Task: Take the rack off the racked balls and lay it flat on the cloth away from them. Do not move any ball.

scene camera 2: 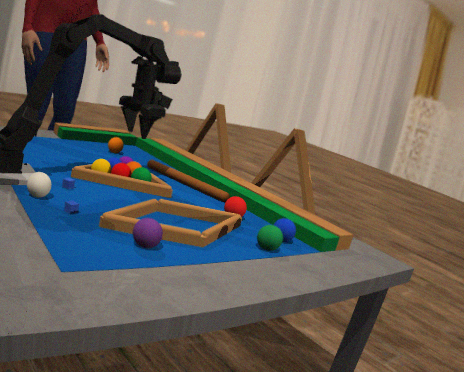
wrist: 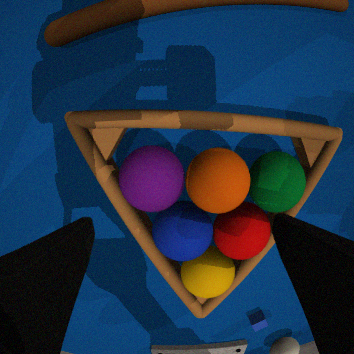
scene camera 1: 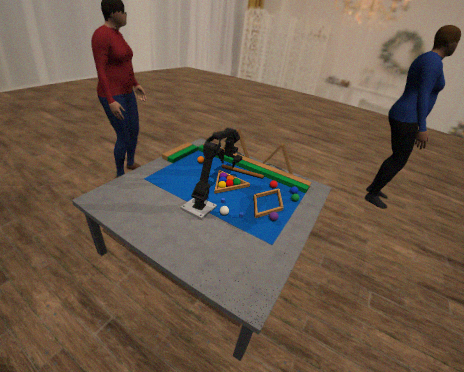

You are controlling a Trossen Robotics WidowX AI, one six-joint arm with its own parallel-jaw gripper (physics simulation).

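Places are measured from the arm's base along level axes (x ahead, y left, z up), in metres.
Pixels of known places: gripper, fingertip midpoint: [scene camera 2: 136, 135] [wrist: 185, 226] [scene camera 1: 228, 165]; arm's base, link origin: [scene camera 2: 6, 169] [scene camera 1: 199, 205].
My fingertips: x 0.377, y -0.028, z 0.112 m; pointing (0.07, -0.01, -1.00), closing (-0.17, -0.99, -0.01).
For each thing: its top centre in the pictures, then the offset to it from my fingertips. Level surfaces: height alone.
- wooden triangle rack, top centre: [wrist: 178, 185] [scene camera 2: 127, 167] [scene camera 1: 225, 177] 0.002 m left, 0.011 m back, 0.096 m down
- blue cloth, surface height: 0.126 m down
- diamond rack, top centre: [scene camera 2: 178, 213] [scene camera 1: 268, 200] 0.349 m right, 0.120 m back, 0.096 m down
- loose purple ball, top centre: [scene camera 2: 150, 218] [scene camera 1: 274, 212] 0.418 m right, 0.261 m back, 0.070 m down
- brown stick, top centre: [scene camera 2: 186, 174] [scene camera 1: 242, 169] 0.068 m right, 0.166 m ahead, 0.097 m down
- white ball, top centre: [scene camera 2: 40, 172] [scene camera 1: 224, 206] 0.131 m right, 0.356 m back, 0.070 m down
The wooden triangle rack [scene camera 1: 232, 188] [scene camera 2: 120, 184] [wrist: 205, 120] lies on the blue cloth [scene camera 1: 170, 178] [scene camera 2: 100, 242] [wrist: 20, 160] around several balls: purple [wrist: 151, 178], orange [wrist: 218, 180], green [wrist: 277, 181], blue [wrist: 182, 231], red [wrist: 242, 230] and yellow [wrist: 208, 273]. In the wrist view its long bar is at the top and one corner points down. My gripper [scene camera 1: 235, 163] [scene camera 2: 136, 133] [wrist: 185, 226] is open and empty, high above the cloth and apart from the rack. In the wrist view its fingertips appear on either side of the rack's lower half.
A diamond rack [scene camera 1: 255, 205] [scene camera 2: 185, 237] lies beside a loose purple ball [scene camera 1: 273, 216] [scene camera 2: 148, 233]. A brown stick [scene camera 1: 243, 172] [scene camera 2: 192, 183] [wrist: 100, 22] lies near the green cushion [scene camera 2: 200, 177]. A white ball [scene camera 1: 224, 210] [scene camera 2: 39, 184] and blue cubes [scene camera 2: 72, 206] are near my base.
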